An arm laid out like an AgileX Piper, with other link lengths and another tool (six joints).
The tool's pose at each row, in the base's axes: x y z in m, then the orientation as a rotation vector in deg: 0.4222 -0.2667 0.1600 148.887 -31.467 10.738; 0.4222 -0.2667 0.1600 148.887 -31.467 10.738; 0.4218 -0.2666 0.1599 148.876 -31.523 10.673; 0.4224 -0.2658 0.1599 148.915 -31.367 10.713; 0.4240 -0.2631 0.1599 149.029 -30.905 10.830; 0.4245 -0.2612 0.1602 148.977 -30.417 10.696; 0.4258 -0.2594 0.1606 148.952 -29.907 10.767; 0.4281 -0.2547 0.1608 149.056 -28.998 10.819; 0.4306 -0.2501 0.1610 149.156 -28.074 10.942; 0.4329 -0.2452 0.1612 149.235 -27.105 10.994; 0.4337 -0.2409 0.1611 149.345 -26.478 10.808; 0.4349 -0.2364 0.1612 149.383 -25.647 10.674
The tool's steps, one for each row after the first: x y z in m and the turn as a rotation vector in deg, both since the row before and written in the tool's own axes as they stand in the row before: 0.0000 0.0000 0.0000 0.000 0.000 0.000; -0.0004 0.0000 0.0000 -0.017 -0.053 0.029; 0.0003 -0.0009 -0.0004 0.027 0.051 -0.106; 0.0005 -0.0028 -0.0012 0.080 0.151 -0.315; -0.0001 -0.0016 -0.0012 -0.132 0.021 -0.363; 0.0007 -0.0018 -0.0012 -0.066 0.159 -0.345; 0.0006 -0.0046 -0.0023 0.014 0.201 -0.640; 0.0009 -0.0046 -0.0023 0.027 0.253 -0.638; 0.0007 -0.0048 -0.0024 -0.006 0.217 -0.681; -0.0005 -0.0039 -0.0020 0.015 -0.022 -0.484; -0.0002 -0.0041 -0.0022 -0.061 0.068 -0.615
